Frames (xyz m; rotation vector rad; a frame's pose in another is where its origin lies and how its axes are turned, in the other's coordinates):
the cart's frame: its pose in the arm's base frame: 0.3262 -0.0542 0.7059 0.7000 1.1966 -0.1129
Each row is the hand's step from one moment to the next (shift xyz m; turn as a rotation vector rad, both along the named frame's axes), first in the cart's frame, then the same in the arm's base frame.
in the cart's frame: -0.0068 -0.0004 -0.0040 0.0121 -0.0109 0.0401
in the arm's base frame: -0.0061 0.0000 0.0051 0.0325 -0.0274 -0.0080
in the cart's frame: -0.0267 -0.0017 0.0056 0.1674 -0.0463 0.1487
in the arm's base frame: -0.0065 -0.0118 0.0238 0.1655 -0.0724 -0.1402
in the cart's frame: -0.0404 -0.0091 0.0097 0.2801 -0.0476 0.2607
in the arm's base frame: -0.0117 -0.0237 0.0334 0.2996 -0.1043 -0.2193
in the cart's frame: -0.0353 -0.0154 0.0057 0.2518 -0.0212 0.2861
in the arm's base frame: -0.0157 -0.0250 0.0254 0.3208 -0.1053 -0.1781
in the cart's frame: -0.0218 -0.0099 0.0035 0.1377 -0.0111 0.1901
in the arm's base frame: -0.0099 -0.0157 0.0155 0.2030 -0.0758 -0.0910
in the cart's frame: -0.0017 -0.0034 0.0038 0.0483 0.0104 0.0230
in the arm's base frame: 0.0010 -0.0052 0.0007 0.0419 0.0088 -0.0337
